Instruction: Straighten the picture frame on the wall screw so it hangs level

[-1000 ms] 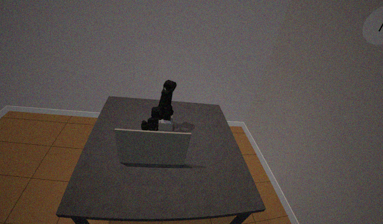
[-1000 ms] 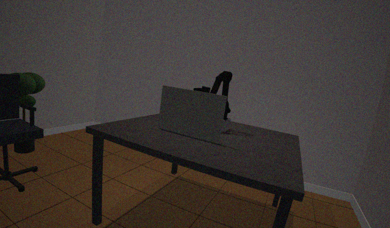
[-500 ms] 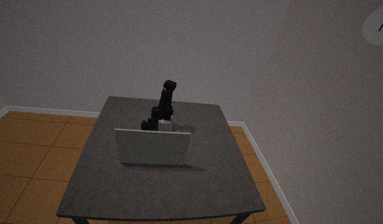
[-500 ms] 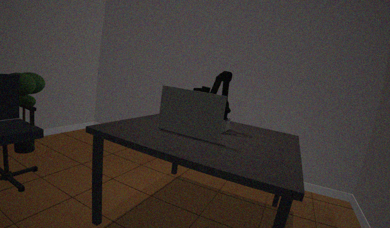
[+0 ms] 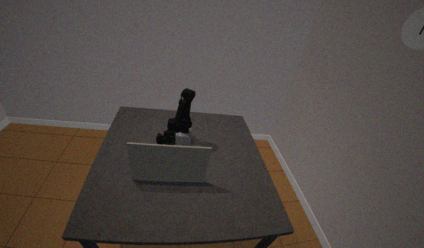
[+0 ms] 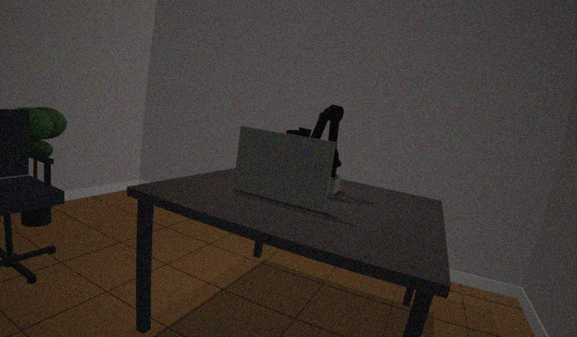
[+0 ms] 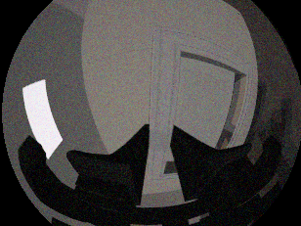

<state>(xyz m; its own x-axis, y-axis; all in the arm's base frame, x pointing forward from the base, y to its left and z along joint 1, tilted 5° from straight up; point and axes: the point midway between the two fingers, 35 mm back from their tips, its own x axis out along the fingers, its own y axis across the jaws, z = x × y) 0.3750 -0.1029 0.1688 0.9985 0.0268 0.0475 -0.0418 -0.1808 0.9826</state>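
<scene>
My gripper tip is 50 mm above the picture frame. Also, from my gripper tip: grey wall panel: 20 mm ahead, 80 mm below.
</scene>
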